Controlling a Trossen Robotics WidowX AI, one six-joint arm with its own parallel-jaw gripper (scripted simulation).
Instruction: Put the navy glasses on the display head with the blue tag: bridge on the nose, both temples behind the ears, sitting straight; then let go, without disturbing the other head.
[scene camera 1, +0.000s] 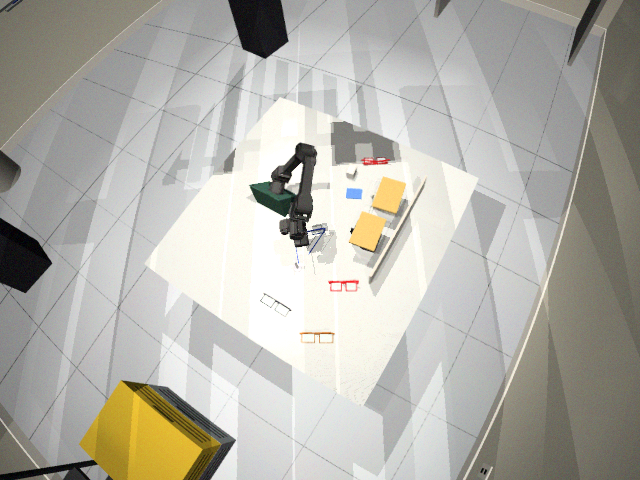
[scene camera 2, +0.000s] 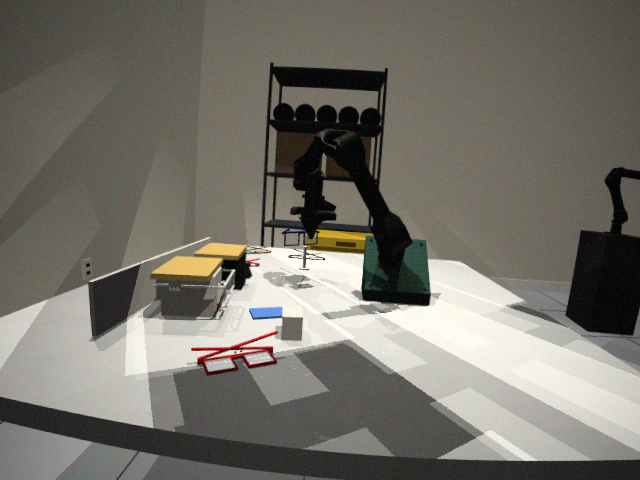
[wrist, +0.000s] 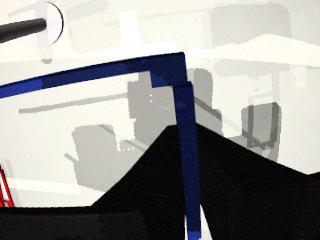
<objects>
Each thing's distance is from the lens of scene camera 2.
my gripper (scene camera 2: 310, 239): 114 cm
low wall panel (scene camera 2: 114, 297): 78 cm
</objects>
